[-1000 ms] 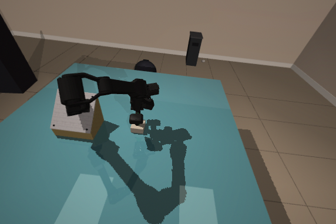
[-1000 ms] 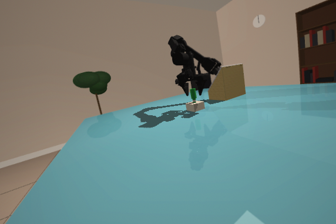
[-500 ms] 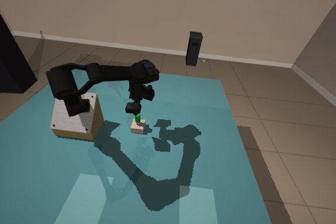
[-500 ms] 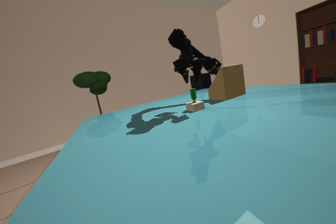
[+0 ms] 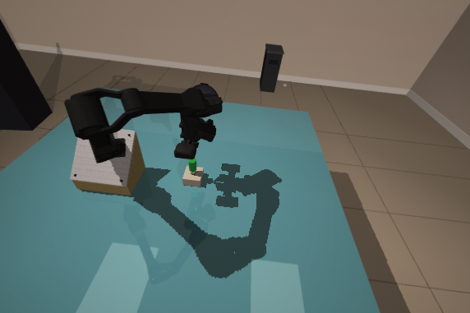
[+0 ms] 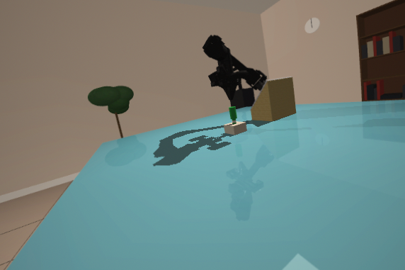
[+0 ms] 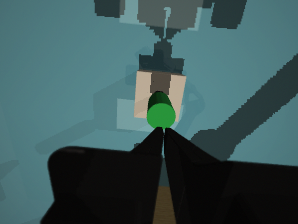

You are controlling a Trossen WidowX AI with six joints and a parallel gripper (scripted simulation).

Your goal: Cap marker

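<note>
Now: the green marker cap 5 cm below my gripper tip.
</note>
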